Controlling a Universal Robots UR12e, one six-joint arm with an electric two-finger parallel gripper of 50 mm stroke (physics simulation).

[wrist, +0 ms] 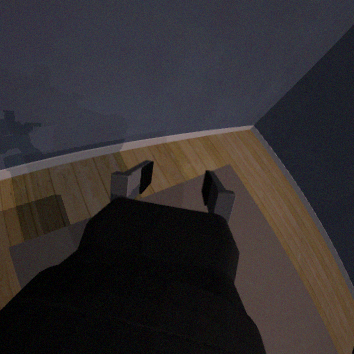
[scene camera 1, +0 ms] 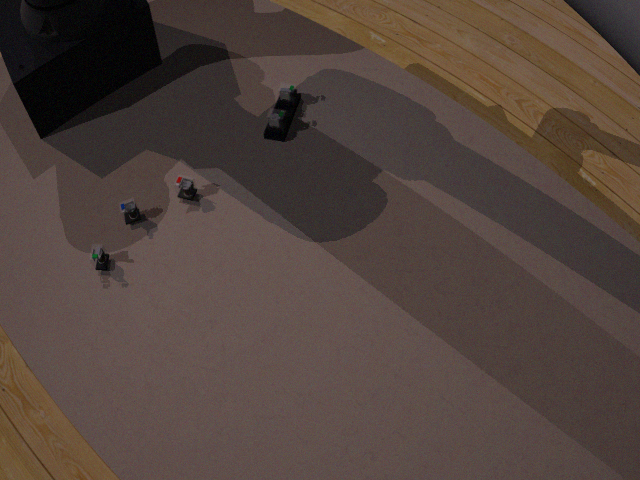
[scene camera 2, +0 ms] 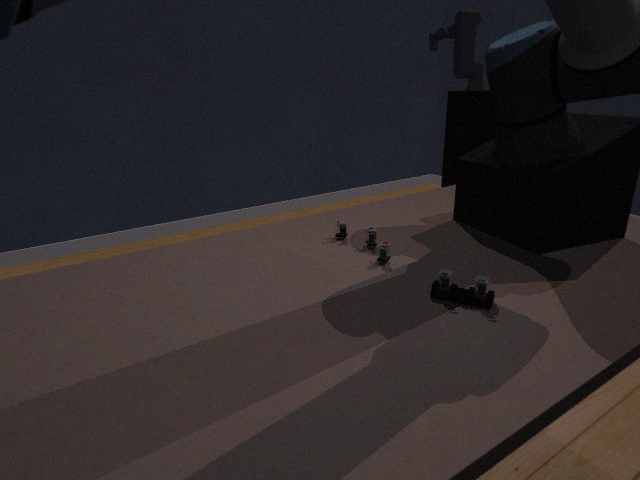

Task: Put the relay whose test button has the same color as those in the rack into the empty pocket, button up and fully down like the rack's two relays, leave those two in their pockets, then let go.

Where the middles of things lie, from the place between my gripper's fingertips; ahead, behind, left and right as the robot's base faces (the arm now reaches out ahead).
Scene:
The black rack (scene camera 2: 458, 295) lies 88 cm behind my hand, 8 cm to the right of it and 34 cm below it.

